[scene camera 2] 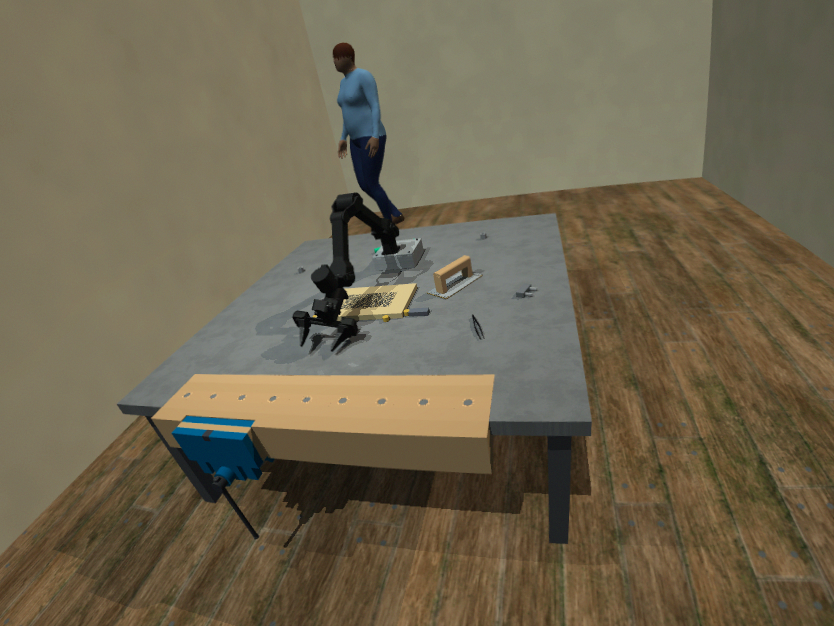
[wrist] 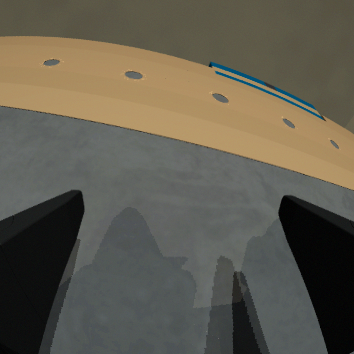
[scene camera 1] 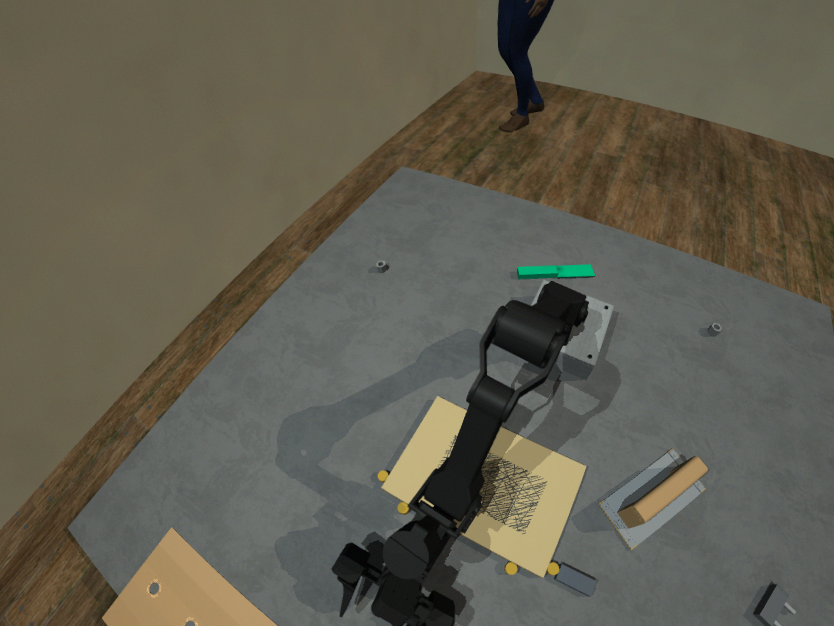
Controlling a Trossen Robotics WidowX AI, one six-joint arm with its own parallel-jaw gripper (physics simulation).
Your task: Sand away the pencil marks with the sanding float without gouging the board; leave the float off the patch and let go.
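Pixels of known places: gripper, fingertip midpoint: [scene camera 2: 316, 348] [wrist: 184, 203]; arm's base, link origin: [scene camera 2: 390, 251].
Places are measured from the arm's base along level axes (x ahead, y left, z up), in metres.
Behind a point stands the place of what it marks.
The sanding float, a grey plate with a tan wooden handle [scene camera 1: 663, 493] @(x 0.248, y 0.255, z 0.015 m) [scene camera 2: 452, 271] @(x 0.256, y 0.272, z 0.000 m), lies flat on the table to the right of the board. The pale yellow board [scene camera 1: 567, 481] @(x 0.269, y 0.113, z -0.042 m) [scene camera 2: 409, 295] @(x 0.317, y 0.129, z -0.042 m) lies flat, with dense dark pencil marks [scene camera 1: 515, 495] [scene camera 2: 369, 300] across its middle; the arm covers part of them in scene camera 1. My gripper [scene camera 2: 318, 347] @(x 0.615, y -0.081, z -0.029 m) [wrist: 184, 203] @(x 0.615, y -0.081, z -0.029 m) is open and empty. It hangs above the table beyond the board's front left edge, on the bench-beam side, well apart from the float. The wrist view shows bare table between the fingers.
Yellow round pegs [scene camera 1: 511, 568] @(x 0.437, y 0.075, z -0.046 m) and a dark grey block [scene camera 1: 574, 579] @(x 0.413, y 0.173, z -0.046 m) [scene camera 2: 418, 311] @(x 0.422, y 0.177, z -0.046 m) sit at the board's edge. Black tweezers [scene camera 2: 476, 326] @(x 0.530, y 0.356, z -0.049 m) and a small grey fixture [scene camera 1: 773, 604] @(x 0.335, y 0.491, z -0.044 m) [scene camera 2: 526, 291] @(x 0.346, y 0.501, z -0.050 m) lie right. The holed wooden beam [scene camera 1: 181, 586] @(x 0.738, y -0.401, z -0.059 m) [scene camera 2: 363, 417] @(x 0.856, y 0.124, z -0.060 m) [wrist: 170, 110] @(x 0.735, y -0.086, z -0.060 m) carries a blue vise [scene camera 2: 218, 448] @(x 0.923, y -0.252, z -0.102 m).
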